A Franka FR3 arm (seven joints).
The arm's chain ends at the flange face. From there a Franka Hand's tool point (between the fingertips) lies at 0.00 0.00 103.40 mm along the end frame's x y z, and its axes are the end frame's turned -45 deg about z.
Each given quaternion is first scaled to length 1.
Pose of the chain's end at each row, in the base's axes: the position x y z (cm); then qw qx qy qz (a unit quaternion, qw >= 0):
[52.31, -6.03, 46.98, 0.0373, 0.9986, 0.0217, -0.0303]
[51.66, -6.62, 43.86, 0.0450, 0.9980, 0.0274, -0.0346]
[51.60, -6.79, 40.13, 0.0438, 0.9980, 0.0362, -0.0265]
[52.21, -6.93, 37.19, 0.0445, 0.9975, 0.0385, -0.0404]
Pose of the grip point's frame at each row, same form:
[51.70, -6.81, 36.69, 0.0229, 0.9143, 0.4022, -0.0423]
[50.97, -7.57, 33.59, 0.0283, 0.9116, 0.4072, -0.0492]
[51.09, -7.71, 29.84, 0.0303, 0.9082, 0.4154, -0.0412]
[51.41, -7.88, 26.92, 0.0257, 0.9068, 0.4173, -0.0544]

